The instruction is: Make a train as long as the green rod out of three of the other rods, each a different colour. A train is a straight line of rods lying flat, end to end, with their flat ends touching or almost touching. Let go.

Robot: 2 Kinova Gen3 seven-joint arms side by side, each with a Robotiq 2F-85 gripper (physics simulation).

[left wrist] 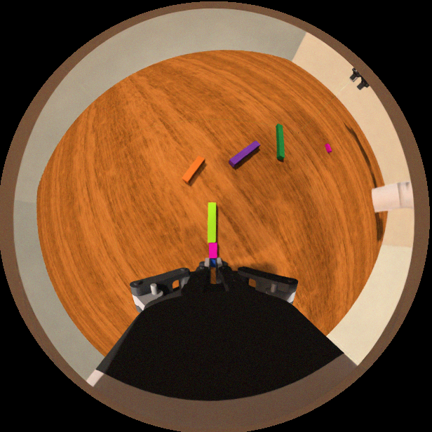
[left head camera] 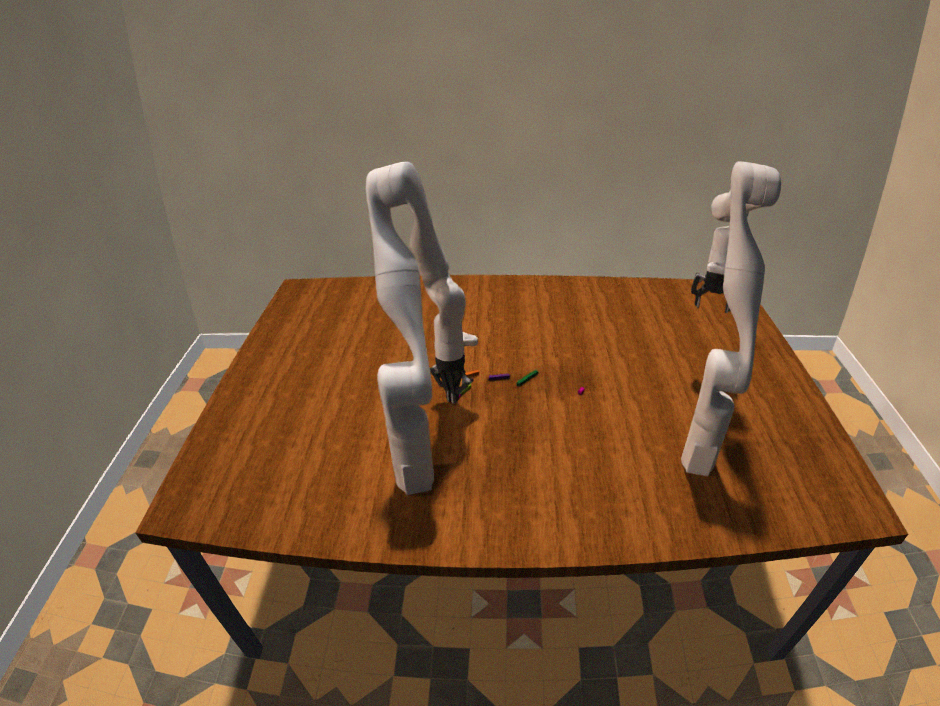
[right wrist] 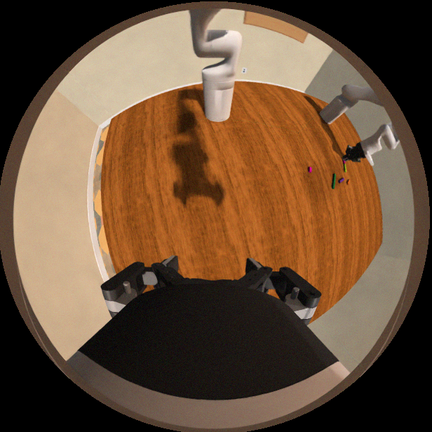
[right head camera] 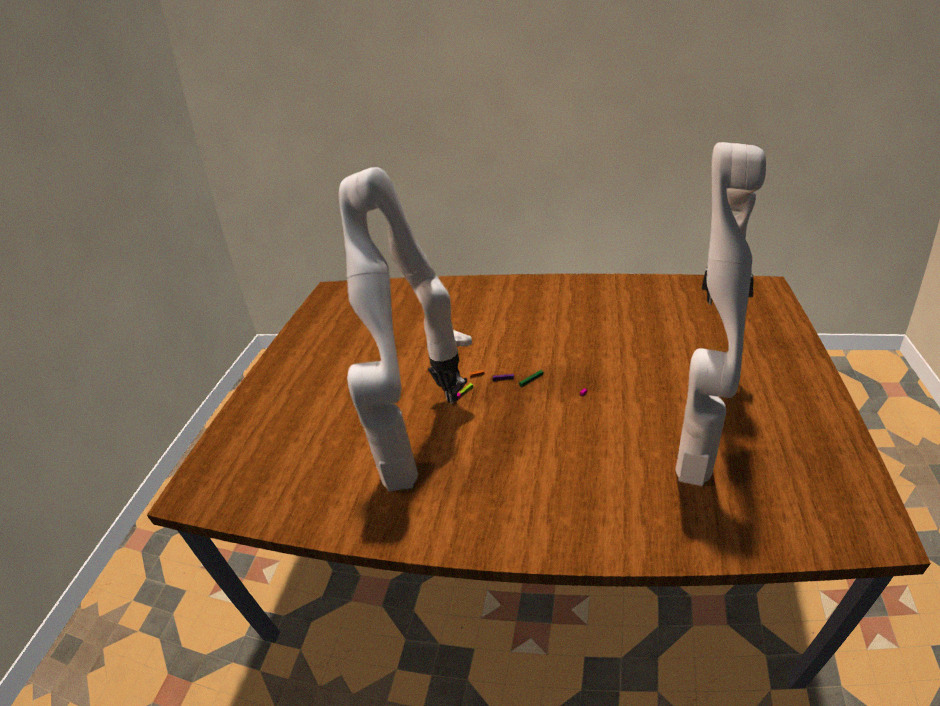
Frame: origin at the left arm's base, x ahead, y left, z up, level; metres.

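Where they show: left gripper, fingertip midpoint: (left head camera: 452,401) (right head camera: 452,401); right gripper, fingertip midpoint: (left head camera: 711,309); left arm's base at its link origin: (left head camera: 414,479) (right head camera: 399,476); right arm's base at its link origin: (left head camera: 697,461) (right head camera: 694,469).
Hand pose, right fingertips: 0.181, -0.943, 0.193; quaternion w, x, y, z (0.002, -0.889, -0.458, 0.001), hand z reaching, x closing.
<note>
Each offset is from my right fingertips to the top centre of the thing, as dx, dy, dz.
The green rod @(+0.101, +0.553, -0.183) (left head camera: 527,377) (right head camera: 531,377) (left wrist: 280,142) (right wrist: 334,181) lies flat near the table's middle. A lime rod @(+0.106, +0.739, -0.183) (right head camera: 465,389) (left wrist: 212,222) (right wrist: 345,168) and a short magenta rod (left wrist: 213,250) lie end to end in one line, touching or nearly so. My left gripper (left head camera: 452,399) (right head camera: 451,399) (left wrist: 212,264) is shut on a blue rod (left wrist: 213,262), low at the magenta rod's free end and in line with it. The fingers hide most of the blue rod; whether it touches the magenta one I cannot tell exactly. My right gripper (right wrist: 211,265) is open and empty, high above the table at the right.
A purple rod @(+0.131, +0.628, -0.183) (left head camera: 499,376) (right head camera: 503,377) (left wrist: 244,154) lies between the green rod and an orange rod @(+0.170, +0.698, -0.183) (right head camera: 477,373) (left wrist: 193,170). Another short magenta rod @(-0.004, +0.431, -0.183) (left head camera: 581,390) (right head camera: 583,392) (left wrist: 328,148) (right wrist: 310,169) lies apart, to the right of the green rod in the head views.
</note>
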